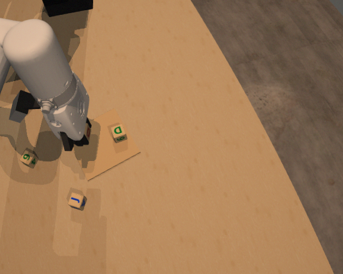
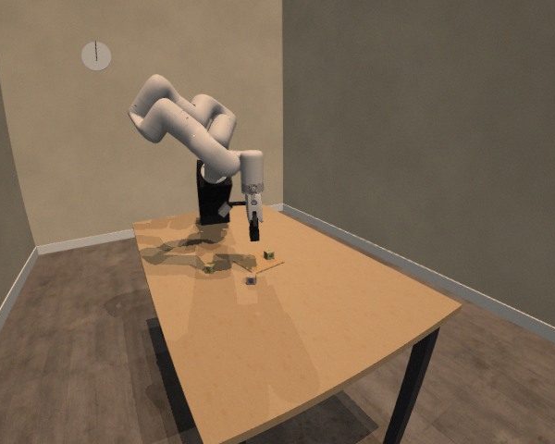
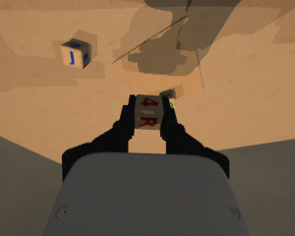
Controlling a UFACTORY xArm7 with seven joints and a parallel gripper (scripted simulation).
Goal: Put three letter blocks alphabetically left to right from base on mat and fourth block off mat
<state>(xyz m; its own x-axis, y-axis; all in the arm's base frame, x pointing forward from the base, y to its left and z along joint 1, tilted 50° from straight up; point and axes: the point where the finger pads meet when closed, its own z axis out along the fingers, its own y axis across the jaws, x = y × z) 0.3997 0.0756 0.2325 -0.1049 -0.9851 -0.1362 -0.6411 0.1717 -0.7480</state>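
Now: the tan mat 30 mm behind my hand, 20 mm to the left of it and 120 mm below it. The rest, counted from my hand: green D block 40 mm behind, 60 mm to the left, 110 mm below.
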